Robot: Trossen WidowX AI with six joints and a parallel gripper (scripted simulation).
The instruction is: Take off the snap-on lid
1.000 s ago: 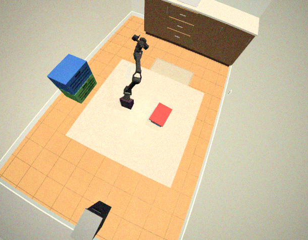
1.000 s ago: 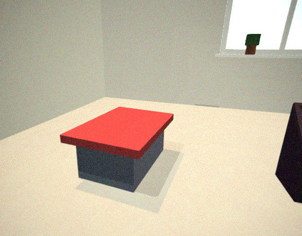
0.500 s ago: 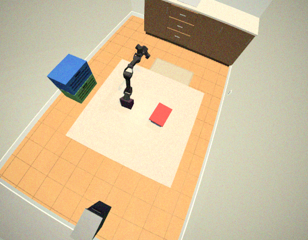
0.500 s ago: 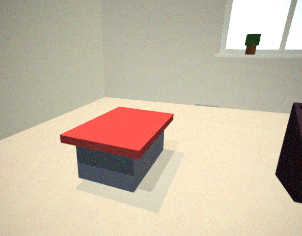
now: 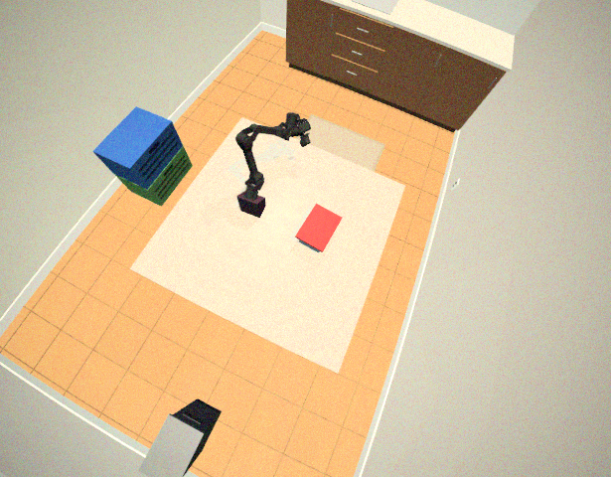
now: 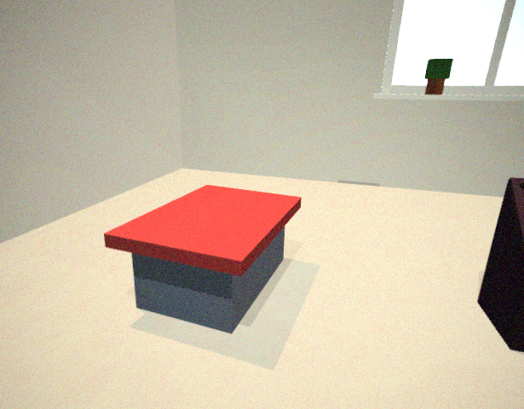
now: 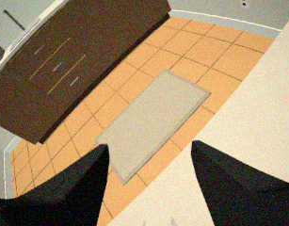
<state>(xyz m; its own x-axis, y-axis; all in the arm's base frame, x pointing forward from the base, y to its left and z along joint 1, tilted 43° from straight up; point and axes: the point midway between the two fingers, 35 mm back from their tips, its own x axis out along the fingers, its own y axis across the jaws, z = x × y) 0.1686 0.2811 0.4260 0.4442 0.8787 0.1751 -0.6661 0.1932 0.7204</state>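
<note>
Now: gripper tip 240 mm short of the red lid, 550 mm to the left of it and 140 mm above it. From my gripper tip the other things lie so: storage box (240 mm ahead, 550 mm to the right, 190 mm below).
</note>
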